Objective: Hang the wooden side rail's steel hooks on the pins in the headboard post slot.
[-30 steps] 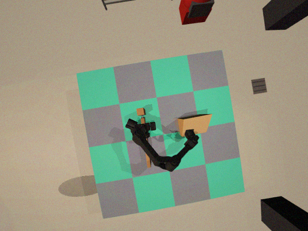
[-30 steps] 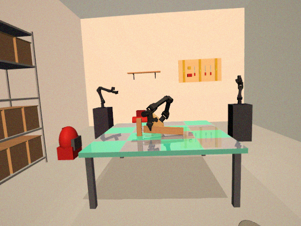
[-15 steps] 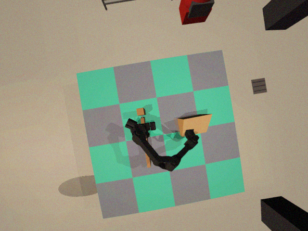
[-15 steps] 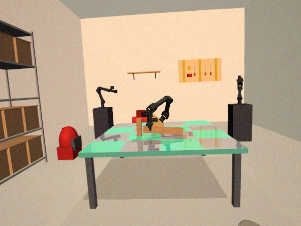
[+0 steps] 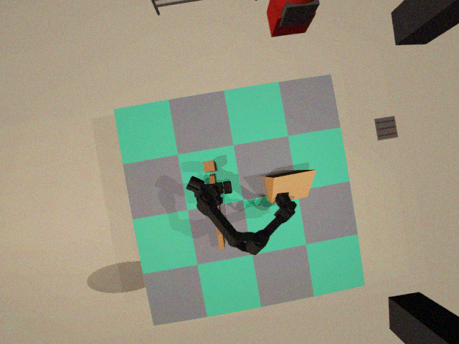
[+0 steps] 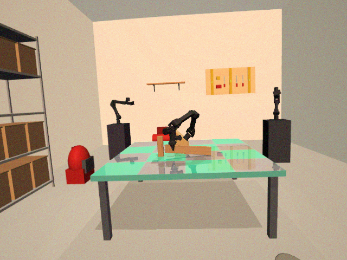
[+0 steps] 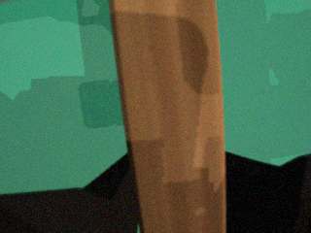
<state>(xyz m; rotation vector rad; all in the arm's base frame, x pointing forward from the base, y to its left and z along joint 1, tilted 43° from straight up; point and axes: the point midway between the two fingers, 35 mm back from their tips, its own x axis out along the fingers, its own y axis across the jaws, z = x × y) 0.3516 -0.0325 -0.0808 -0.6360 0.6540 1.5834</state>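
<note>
Right now my gripper tip is 110 mm to the left of the headboard post and 40 mm below it.
</note>
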